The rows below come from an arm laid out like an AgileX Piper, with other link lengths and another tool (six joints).
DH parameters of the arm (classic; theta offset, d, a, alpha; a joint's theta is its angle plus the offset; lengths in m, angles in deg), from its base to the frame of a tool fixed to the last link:
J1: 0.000 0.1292 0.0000 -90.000
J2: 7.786 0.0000 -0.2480 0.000
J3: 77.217 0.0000 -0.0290 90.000
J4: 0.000 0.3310 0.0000 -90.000
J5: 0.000 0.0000 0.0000 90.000
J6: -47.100 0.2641 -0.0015 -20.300
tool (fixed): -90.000 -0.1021 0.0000 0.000
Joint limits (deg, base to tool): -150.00..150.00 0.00..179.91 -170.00..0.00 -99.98..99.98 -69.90..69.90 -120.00..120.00
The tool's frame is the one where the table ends.
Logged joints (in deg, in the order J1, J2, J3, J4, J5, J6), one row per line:
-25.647 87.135 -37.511 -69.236 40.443 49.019
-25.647 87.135 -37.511 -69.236 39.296 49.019
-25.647 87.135 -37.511 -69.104 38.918 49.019
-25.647 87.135 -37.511 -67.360 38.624 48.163
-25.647 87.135 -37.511 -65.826 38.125 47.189
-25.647 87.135 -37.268 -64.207 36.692 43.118
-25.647 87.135 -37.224 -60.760 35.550 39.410
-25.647 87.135 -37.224 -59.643 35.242 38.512
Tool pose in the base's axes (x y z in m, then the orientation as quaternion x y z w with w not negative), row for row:
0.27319 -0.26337 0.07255 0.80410 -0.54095 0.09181 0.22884
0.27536 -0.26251 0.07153 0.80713 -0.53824 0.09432 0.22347
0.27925 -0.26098 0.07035 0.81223 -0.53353 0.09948 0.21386
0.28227 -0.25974 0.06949 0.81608 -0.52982 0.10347 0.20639
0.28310 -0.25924 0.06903 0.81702 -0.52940 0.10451 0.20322
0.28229 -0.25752 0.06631 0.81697 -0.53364 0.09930 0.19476
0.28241 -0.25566 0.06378 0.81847 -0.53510 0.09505 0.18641
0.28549 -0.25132 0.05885 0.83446 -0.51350 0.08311 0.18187
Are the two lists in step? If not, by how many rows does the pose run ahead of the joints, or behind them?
The pose runs 2 rows behind the joints: the pose in row i belongs to the joints in row i - 2.
